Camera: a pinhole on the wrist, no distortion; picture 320 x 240 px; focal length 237.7 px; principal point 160.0 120.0 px. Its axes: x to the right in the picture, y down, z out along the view. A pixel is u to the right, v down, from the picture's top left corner.
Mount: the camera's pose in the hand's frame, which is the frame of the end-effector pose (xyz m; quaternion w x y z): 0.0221 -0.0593 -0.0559 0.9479 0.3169 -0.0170 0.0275
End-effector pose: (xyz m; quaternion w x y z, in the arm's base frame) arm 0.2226 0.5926 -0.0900 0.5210 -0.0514 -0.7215 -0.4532
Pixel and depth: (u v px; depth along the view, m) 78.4 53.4 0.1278
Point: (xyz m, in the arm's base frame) 0.1254 0.5197 -0.2081
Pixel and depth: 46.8 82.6 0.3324
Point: -0.0034 0.5882 -0.3923
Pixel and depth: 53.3 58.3 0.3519
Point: -0.0225 0.5567 -0.4157
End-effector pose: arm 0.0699 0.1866 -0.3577 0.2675 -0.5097 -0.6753 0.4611
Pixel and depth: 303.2 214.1 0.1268
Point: -0.0683 0.2410 -0.3193
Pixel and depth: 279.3 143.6 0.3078
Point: -0.2613 0.2580 -0.2780
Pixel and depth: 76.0 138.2 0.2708
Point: -0.1359 0.0426 -0.2339
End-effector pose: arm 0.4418 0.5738 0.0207 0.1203 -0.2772 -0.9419 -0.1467
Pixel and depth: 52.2 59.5 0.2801
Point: 0.3482 0.3308 -0.1824
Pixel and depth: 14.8 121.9 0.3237
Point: 0.4158 0.3437 -0.2697
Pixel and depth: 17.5 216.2 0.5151
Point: 0.5047 0.4107 -0.5507
